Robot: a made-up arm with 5 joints.
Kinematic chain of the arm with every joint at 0, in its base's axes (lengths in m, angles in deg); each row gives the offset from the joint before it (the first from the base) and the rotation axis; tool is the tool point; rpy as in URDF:
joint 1: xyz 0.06 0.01 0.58 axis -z
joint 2: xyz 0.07 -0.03 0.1 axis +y
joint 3: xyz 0.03 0 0.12 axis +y
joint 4: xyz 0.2 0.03 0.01 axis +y
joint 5: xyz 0.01 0 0.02 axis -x
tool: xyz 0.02 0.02 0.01 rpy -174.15 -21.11 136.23
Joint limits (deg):
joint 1: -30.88..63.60
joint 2: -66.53..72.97
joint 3: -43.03..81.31
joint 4: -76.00..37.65
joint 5: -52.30..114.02
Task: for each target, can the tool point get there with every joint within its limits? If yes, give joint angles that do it. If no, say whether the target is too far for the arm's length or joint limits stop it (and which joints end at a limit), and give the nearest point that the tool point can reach.
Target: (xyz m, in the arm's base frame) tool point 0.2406 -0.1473 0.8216
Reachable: yes | joints 44.27 -39.84 39.58 -35.68 79.65
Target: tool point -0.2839 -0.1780 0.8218
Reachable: no: joint limits stop it (at a limit: joint 2, joint 3, joint 5) | nearest point -0.0736 -0.0630 0.9207 | short by 0.259 m
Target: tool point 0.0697 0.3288 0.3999
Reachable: no: joint limits stop it (at a limit: joint 1, joint 2) | nearest point 0.1994 0.1192 0.4493 | short by 0.251 m
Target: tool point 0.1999 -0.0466 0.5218
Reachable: yes | joints 30.27 49.83 61.60 -35.60 12.23
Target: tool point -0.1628 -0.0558 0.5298
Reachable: no: joint limits stop it (at a limit: joint 1, joint 2, joint 3, joint 4) | nearest point 0.0369 0.0103 0.5589 | short by 0.212 m
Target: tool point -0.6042 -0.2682 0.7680
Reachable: no: too far | nearest point -0.0822 -0.0496 0.9265 | short by 0.588 m
